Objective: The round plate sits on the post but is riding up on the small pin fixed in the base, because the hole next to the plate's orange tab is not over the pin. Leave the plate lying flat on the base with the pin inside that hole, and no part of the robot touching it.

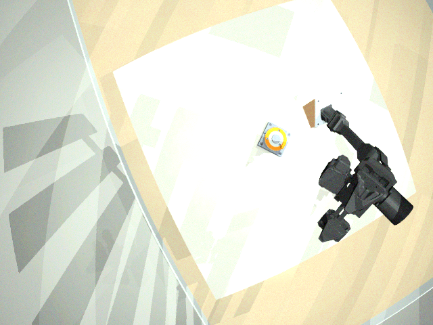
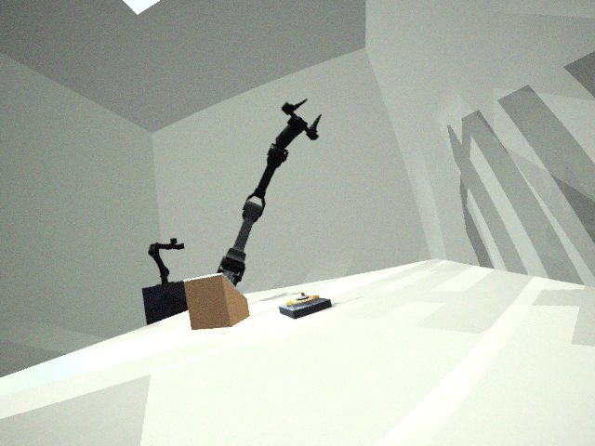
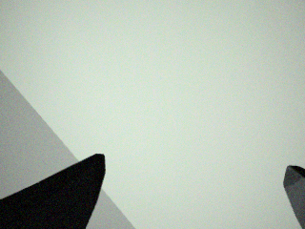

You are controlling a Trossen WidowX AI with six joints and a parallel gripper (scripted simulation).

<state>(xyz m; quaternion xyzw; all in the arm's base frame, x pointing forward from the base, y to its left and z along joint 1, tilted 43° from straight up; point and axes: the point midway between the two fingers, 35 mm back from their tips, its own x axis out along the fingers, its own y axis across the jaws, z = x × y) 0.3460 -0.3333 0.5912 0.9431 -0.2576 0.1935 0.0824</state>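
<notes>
Now: gripper tip 170 mm past the grey square base, 150 mm to the left of it and 720 mm above it.
</notes>
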